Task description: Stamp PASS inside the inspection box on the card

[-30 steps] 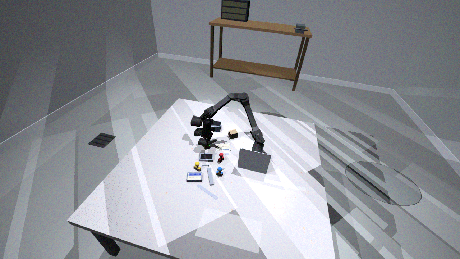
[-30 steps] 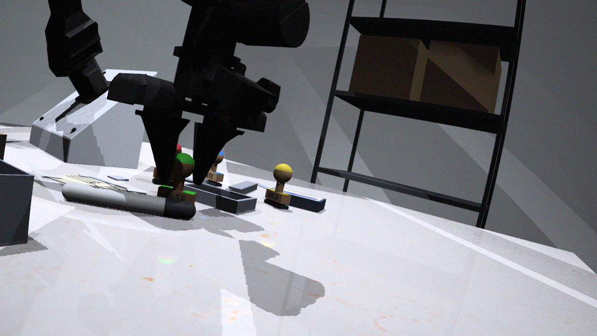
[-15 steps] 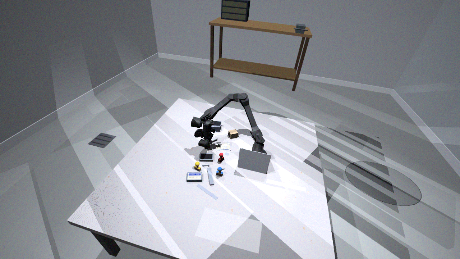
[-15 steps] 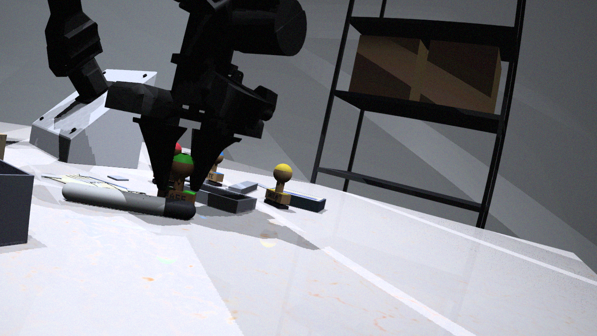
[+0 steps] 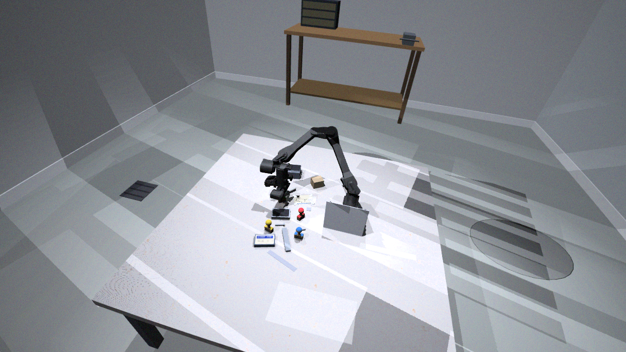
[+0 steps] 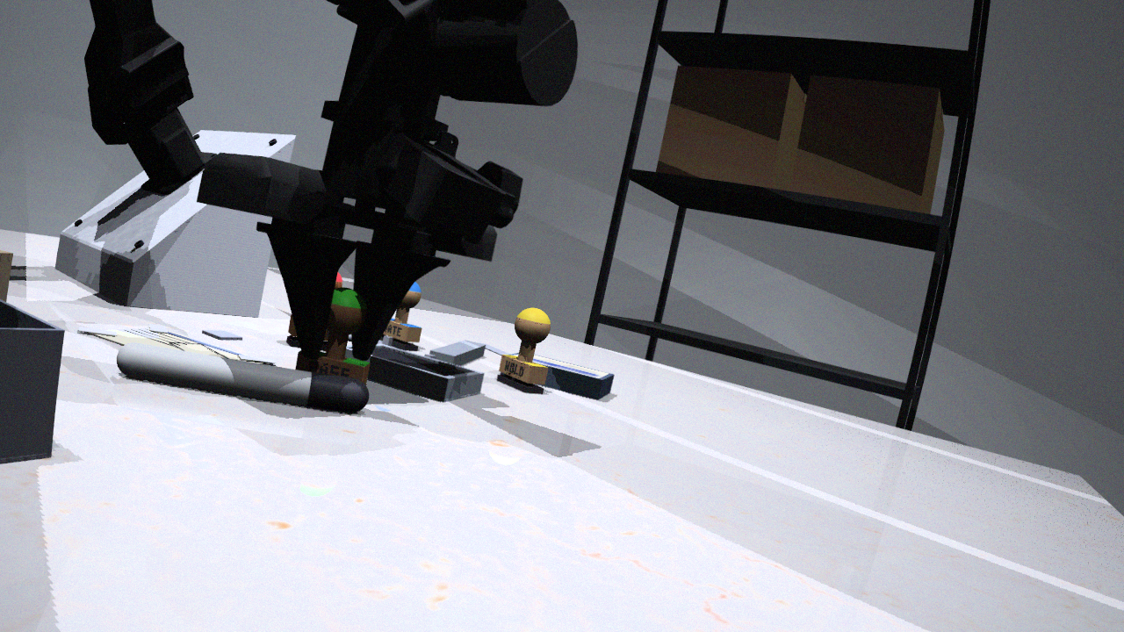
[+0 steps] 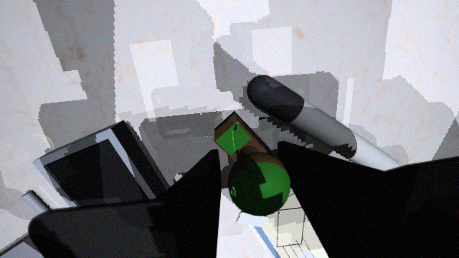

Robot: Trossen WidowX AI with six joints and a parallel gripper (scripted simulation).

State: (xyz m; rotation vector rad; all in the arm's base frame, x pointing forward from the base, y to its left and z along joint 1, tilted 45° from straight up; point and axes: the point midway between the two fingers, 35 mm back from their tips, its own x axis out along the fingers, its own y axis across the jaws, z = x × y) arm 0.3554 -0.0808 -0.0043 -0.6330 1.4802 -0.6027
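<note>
My gripper tip is now right at the green stamp. The rest, counted from my gripper tip: cream card (100 mm behind, 50 mm to the right, 20 mm below); red stamp (130 mm behind, 80 mm to the left); ink pad (30 mm behind, 100 mm to the left, 20 mm below).
</note>
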